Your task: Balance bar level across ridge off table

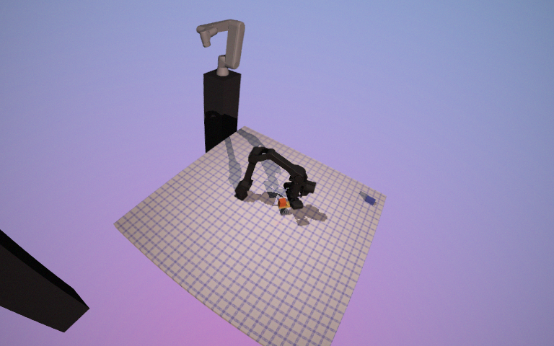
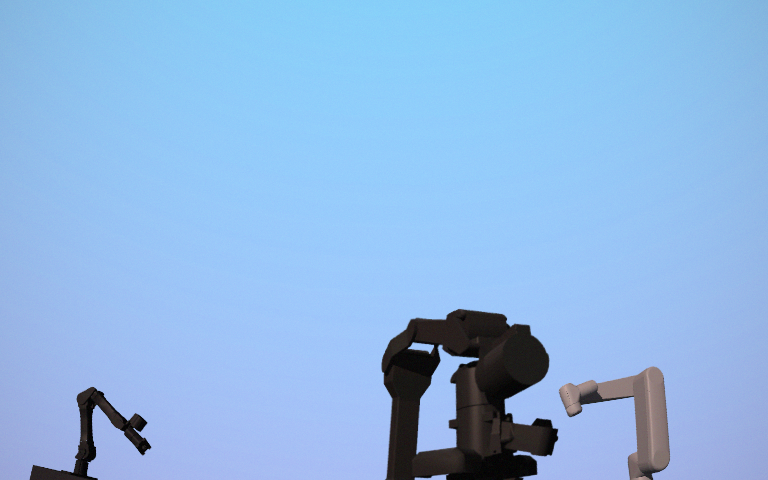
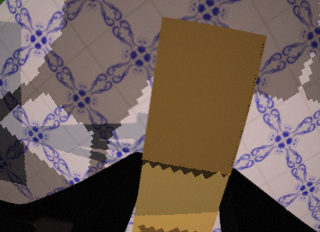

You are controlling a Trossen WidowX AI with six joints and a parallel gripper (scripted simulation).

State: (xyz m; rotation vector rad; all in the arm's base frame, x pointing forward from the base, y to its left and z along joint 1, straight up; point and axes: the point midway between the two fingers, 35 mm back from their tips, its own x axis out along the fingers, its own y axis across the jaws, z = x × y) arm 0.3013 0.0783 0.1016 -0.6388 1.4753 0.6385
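Now: the tan-brown bar 2 cm to the right of my gripper tip, 2 cm behind it and 2 cm above it. Round my gripper tip: green block (15 cm to the left, 7 cm behind, 5 cm below); blue block (44 cm ahead, 42 cm to the left, 5 cm below).
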